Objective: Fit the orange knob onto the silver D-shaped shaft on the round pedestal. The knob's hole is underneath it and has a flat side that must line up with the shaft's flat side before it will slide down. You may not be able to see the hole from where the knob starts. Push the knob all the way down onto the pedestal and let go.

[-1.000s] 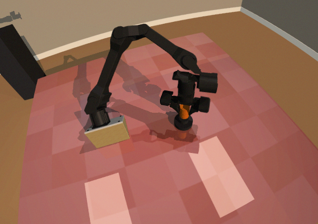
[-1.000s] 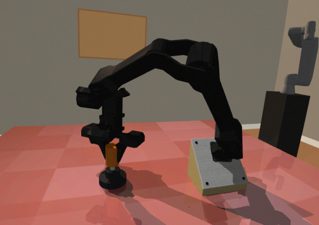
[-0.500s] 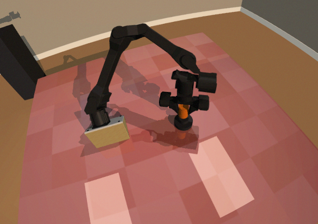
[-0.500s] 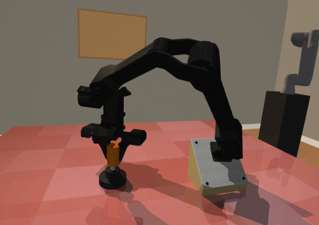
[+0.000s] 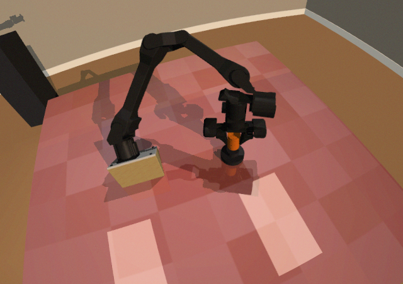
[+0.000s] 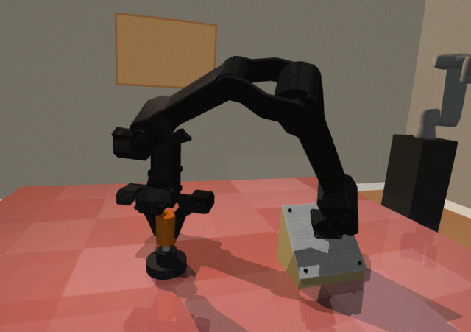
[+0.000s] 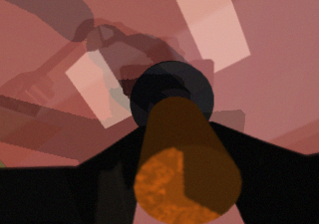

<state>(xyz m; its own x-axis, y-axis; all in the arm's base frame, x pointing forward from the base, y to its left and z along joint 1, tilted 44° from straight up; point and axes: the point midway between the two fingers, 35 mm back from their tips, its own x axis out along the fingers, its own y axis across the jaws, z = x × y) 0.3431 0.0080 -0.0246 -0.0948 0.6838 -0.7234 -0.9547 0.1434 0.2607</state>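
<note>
Now: gripper tip 3 cm below the orange knob. Also, from my gripper tip: pedestal 4 cm below.
</note>
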